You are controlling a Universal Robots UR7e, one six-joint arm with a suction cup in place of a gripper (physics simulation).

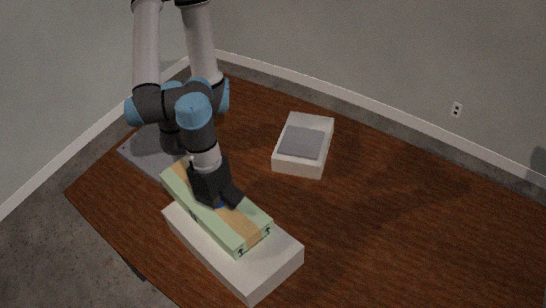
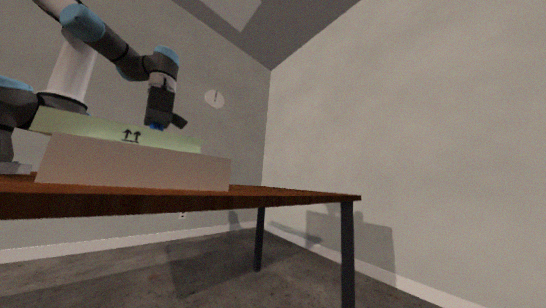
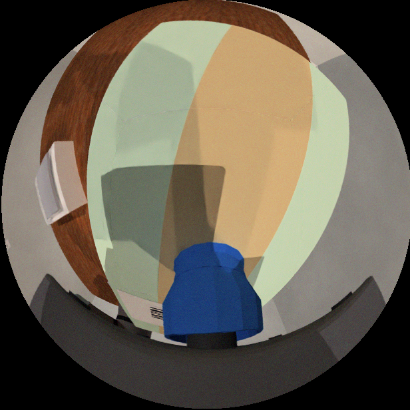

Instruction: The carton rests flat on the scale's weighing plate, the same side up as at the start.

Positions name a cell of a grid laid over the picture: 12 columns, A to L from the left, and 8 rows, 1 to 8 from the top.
Labels:
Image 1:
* white scale: G4
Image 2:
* white block: B5
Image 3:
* my suction cup: G6
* white scale: B4

